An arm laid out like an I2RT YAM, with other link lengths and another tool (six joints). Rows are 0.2 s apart.
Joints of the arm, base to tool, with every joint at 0 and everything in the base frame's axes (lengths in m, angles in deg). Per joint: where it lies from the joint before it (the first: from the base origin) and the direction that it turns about. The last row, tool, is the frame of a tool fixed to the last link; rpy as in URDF.
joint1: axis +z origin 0 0 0.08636
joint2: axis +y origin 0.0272 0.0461 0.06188
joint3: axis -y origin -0.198 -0.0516 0
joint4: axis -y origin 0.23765 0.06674 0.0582
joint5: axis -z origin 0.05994 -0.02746 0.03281
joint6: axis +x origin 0.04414 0 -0.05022
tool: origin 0.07 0.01 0.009 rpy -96.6 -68.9 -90
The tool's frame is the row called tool.
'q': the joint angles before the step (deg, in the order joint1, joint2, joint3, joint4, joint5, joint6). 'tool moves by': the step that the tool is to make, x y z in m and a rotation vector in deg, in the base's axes. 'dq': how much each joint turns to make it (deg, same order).
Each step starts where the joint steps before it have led.
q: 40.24 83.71 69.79 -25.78 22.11 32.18
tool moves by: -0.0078 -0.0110 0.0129 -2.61 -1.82 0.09
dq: -0.07 -3.89 -0.95 -2.14 1.89 -2.77
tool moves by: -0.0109 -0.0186 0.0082 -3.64 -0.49 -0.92
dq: -0.60 -4.80 -1.74 -3.99 2.22 -2.43
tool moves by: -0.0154 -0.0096 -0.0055 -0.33 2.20 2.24
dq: -0.54 -4.92 -3.91 -2.49 -2.85 -1.04
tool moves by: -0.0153 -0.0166 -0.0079 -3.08 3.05 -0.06
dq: -0.69 -4.17 -2.80 -5.34 -0.12 -0.87
